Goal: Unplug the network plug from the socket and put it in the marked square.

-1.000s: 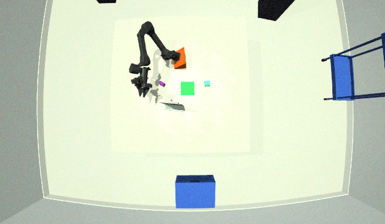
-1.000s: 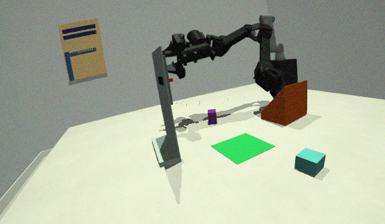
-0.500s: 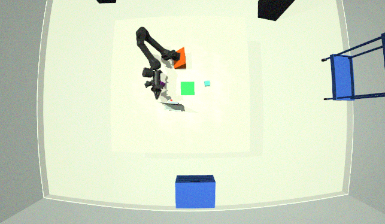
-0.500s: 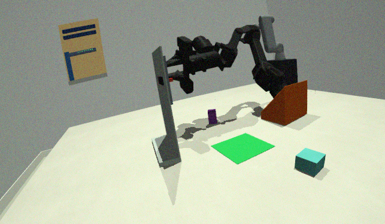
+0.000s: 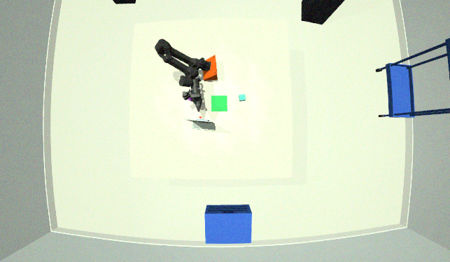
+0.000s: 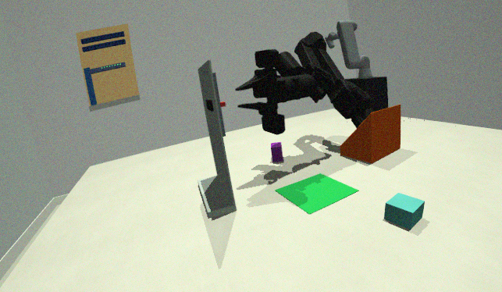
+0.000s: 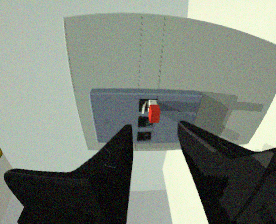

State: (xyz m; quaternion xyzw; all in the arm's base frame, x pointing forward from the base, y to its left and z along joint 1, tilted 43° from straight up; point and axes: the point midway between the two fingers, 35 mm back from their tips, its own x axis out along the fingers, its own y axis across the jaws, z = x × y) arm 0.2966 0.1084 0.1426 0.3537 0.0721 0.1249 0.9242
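Now: the network plug 5 cm ahead of my gripper tip and 2 cm to the left of it. Also, from my gripper tip: green marked square (10 cm behind, 12 cm to the left, 19 cm below); then grey upright panel (7 cm ahead, 3 cm to the left, 7 cm below).
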